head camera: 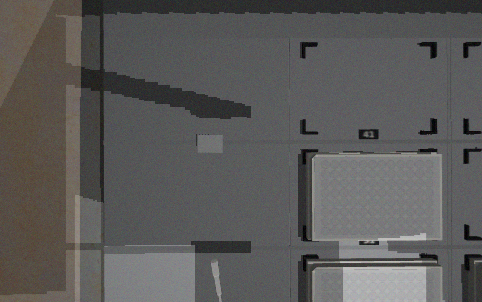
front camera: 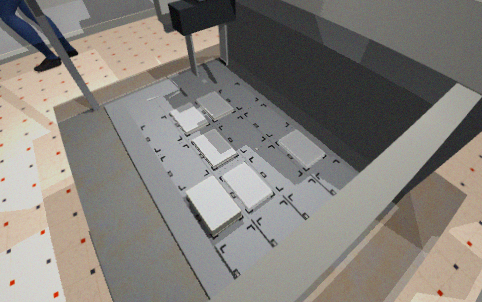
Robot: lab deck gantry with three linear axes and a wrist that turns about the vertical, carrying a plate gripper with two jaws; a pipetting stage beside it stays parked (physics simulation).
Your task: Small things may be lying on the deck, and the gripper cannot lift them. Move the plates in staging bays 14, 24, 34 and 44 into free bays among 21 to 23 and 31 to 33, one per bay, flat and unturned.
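Places are measured from the robot's base along level axes (x ahead, y left, z up), in millimetres.
Pixels of known places: gripper, fingertip midpoint: (front camera: 210, 68); robot's base at its link origin: (front camera: 141, 127).
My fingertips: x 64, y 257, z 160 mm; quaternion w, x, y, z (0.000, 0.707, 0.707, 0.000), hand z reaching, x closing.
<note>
Ahead of a thing's pixels: the offset from my fingertips to its middle.
My gripper (front camera: 211, 70) is open and empty beneath its dark body at the deck's far end; it does not show in the head view. A pale plate @(153 mm down, 0 mm ahead, 0 mm left) (front camera: 215, 105) (head camera: 377, 196) sits flat in bay 31. Beside it, a plate @(153 mm down, 0 mm ahead, 107 mm right) (front camera: 187, 118) (head camera: 382, 285) lies flat in bay 21. One plate @(153 mm down, 164 mm ahead, 107 mm right) (front camera: 207, 141) is in bay 22, its edge also showing in the head view. Another @(153 mm down, 328 mm ahead, 107 mm right) (front camera: 247, 185) lies in bay 23. All appear square to their corner marks. Bays 14, 24, 34 and 44 show no plate at the near end.
A thick plate @(139 mm down, 328 mm ahead, 214 mm right) (front camera: 214, 202) sits in bay 13. A plate @(153 mm down, 328 mm ahead, 107 mm left) (front camera: 301, 147) sits in bay 43. A small flat tile @(160 mm down, 160 mm back, 52 mm left) (front camera: 204, 80) (head camera: 210, 143) and a thin pale tip-like piece @(157 mm down, 153 mm back, 89 mm right) (head camera: 216, 277) lie beyond the first column. A frame bar (front camera: 350, 210) crosses the near side.
</note>
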